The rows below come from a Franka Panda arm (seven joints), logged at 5 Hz.
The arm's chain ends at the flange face. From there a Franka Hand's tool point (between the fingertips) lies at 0.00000 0.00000 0.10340 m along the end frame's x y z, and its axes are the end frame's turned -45 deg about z.
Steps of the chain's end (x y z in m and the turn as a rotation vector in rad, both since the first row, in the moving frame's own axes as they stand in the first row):
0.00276 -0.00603 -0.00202 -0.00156 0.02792 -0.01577
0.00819 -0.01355 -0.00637 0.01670 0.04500 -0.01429
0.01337 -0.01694 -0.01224 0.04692 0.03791 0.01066
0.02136 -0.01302 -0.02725 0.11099 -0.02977 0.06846
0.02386 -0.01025 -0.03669 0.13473 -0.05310 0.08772
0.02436 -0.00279 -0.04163 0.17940 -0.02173 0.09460
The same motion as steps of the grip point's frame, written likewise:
0.00816 -0.00017 -0.00206 -0.02085 0.01864 -0.01577
0.01990 -0.00175 -0.00649 -0.02001 0.04363 -0.01429
0.02763 -0.00315 -0.01243 0.00637 0.05998 0.01066
0.03058 -0.00416 -0.02793 0.09953 0.05743 0.06846
0.03066 -0.00378 -0.03777 0.13282 0.05772 0.08772
0.03134 0.00119 -0.04331 0.14222 0.11149 0.09460

